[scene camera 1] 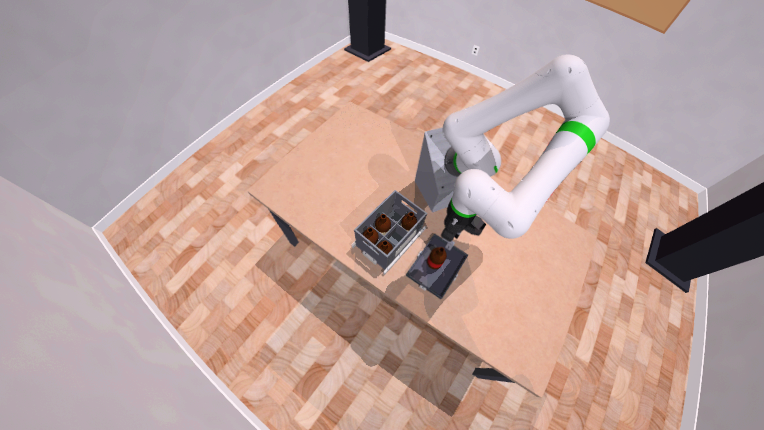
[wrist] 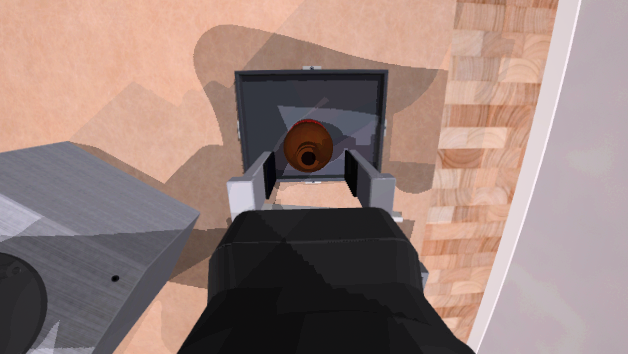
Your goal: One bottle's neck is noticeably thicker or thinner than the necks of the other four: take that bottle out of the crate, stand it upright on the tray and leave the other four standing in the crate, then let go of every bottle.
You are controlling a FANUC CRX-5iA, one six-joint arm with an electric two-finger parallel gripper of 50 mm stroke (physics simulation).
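Places are measured from the arm's base along level axes (x right, y ahead, z up), in centimetres.
Where they show: gripper, fingertip midpoint: (scene camera 1: 451, 242) (wrist: 310, 165); arm's base, origin of the base link: (scene camera 1: 458, 160).
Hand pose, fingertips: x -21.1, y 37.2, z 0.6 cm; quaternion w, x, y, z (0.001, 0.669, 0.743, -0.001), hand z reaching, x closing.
Things, the pixels of their centre, and the offset from my fingertips. "spot": a spot on its surface instead. Level surfaces: height alone.
- brown bottle, body centre: (wrist: 308, 146) (scene camera 1: 438, 256) dx +1.9, dy +0.1, dz -18.0 cm
- grey crate, surface spot: (scene camera 1: 367, 249) spot: dx +27.6, dy +18.4, dz -18.7 cm
- wooden table, its level: dz -26.3 cm
A brown bottle (scene camera 1: 437, 255) (wrist: 308, 140) with a red band low on its body stands upright on the dark tray (scene camera 1: 448, 278) (wrist: 262, 100). My gripper (scene camera 1: 447, 238) (wrist: 310, 165) is open and empty above the tray; in the wrist view its fingers appear on either side of the bottle, apart from it. Four brown bottles (scene camera 1: 382, 223) (scene camera 1: 408, 220) (scene camera 1: 369, 235) (scene camera 1: 384, 246) stand in separate compartments of the grey crate (scene camera 1: 367, 249). Their neck widths are too small to compare in the scene view. The crate's bottles do not show in the wrist view.
The crate stands close beside the tray, to its left in the scene view. The grey robot pedestal (scene camera 1: 434, 178) (wrist: 110, 250) stands behind them on the wooden table (scene camera 1: 320, 154) (wrist: 100, 65). The table's front edge runs near the crate and tray.
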